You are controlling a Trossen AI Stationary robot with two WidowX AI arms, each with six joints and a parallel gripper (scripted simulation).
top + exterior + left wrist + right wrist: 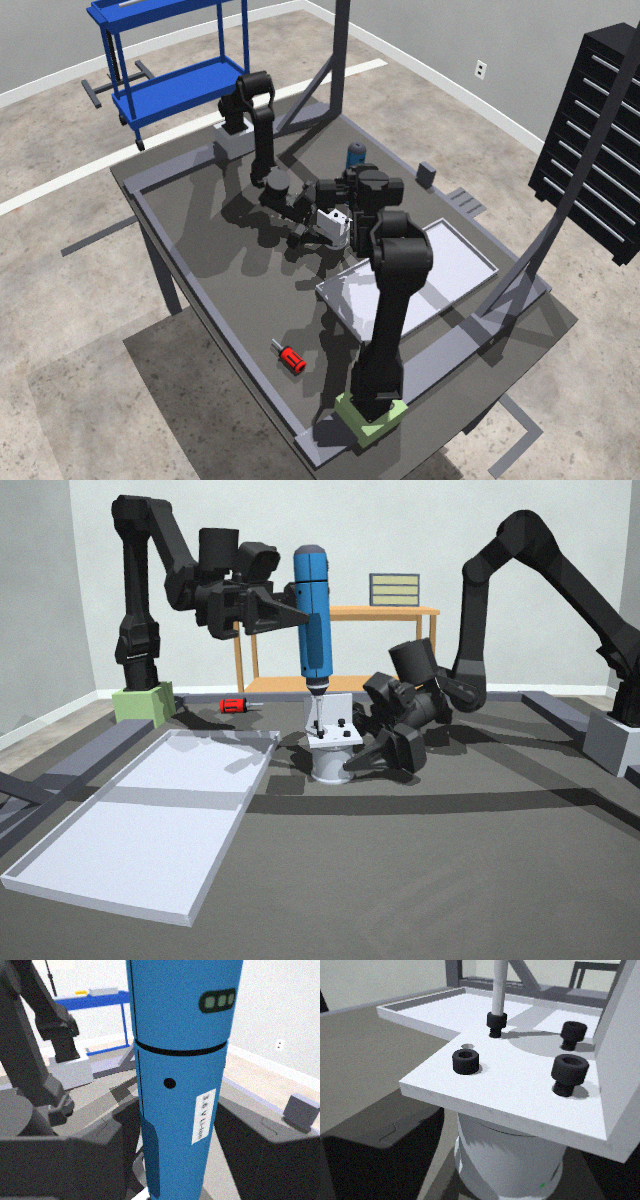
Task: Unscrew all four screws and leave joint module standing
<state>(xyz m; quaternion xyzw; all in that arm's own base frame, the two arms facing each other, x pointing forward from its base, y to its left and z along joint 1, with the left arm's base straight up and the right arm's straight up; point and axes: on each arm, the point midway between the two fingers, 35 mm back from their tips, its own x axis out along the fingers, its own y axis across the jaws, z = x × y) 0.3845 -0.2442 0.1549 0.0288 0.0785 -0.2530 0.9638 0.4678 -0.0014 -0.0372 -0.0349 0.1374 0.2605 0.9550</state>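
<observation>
Right now my right hand is 2 cm to the right of the joint module, 2 cm past it and 1 cm above it. From my right hand the other things lie so: white tray: 21 cm to the left, 14 cm behind, 3 cm below; white bracket: 4 cm above, 2 cm to the left, 2 cm behind; screwdriver bit: 6 cm above, 4 cm behind, 3 cm to the left.
</observation>
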